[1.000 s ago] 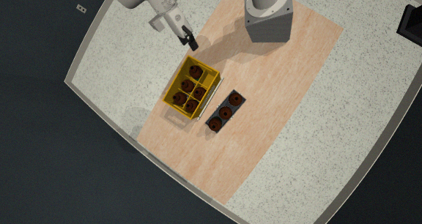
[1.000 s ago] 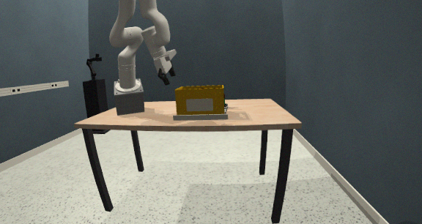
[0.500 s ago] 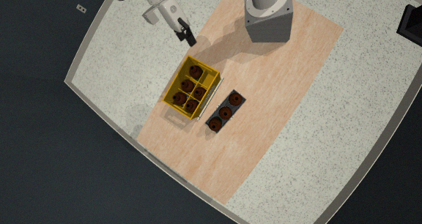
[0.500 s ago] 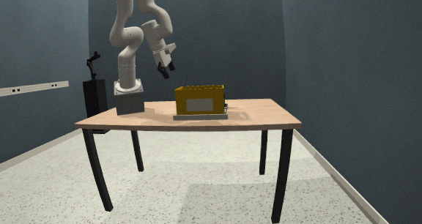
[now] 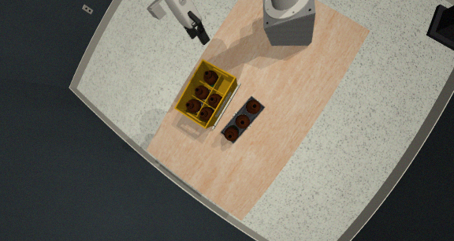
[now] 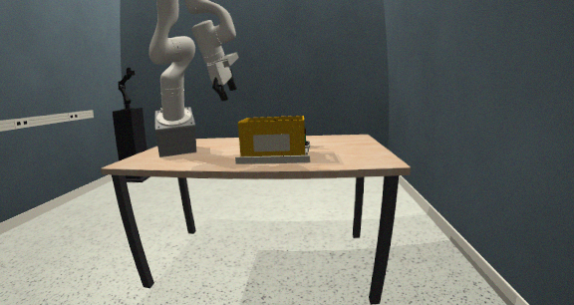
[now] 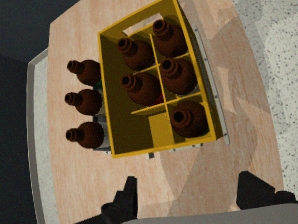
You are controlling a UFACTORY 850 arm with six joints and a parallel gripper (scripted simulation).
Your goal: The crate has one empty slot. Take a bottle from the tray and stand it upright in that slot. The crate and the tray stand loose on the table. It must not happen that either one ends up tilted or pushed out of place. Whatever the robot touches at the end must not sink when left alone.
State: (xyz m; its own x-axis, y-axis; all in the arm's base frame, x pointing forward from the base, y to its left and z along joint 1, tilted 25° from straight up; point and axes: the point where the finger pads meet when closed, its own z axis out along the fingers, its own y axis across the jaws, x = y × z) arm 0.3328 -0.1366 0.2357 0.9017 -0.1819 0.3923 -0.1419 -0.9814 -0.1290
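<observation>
Right now my hand is 220 mm short of the brown bottle, 290 mm to the right of it and 220 mm above it. Also, from my hand: dark tray: 210 mm ahead, 280 mm to the left, 290 mm below; then yellow crate: 180 mm ahead, 70 mm to the left, 220 mm below.
</observation>
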